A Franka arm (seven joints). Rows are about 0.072 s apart.
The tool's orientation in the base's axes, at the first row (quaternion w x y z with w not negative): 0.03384 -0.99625 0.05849 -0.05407
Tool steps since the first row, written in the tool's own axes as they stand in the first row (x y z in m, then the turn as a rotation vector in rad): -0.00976 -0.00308 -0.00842 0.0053 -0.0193 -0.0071; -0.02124 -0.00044 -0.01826 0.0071 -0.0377 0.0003; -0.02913 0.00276 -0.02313 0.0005 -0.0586 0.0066; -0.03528 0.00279 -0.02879 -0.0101 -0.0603 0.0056
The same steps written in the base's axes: -0.01023 0.00371 0.00757 0.0066 0.0181 0.0090; -0.02296 0.00187 0.01594 0.0113 0.0365 0.0032; -0.03166 -0.00065 0.01972 0.0078 0.0584 -0.0022; -0.03836 -0.00028 0.02469 -0.0025 0.0613 -0.0022
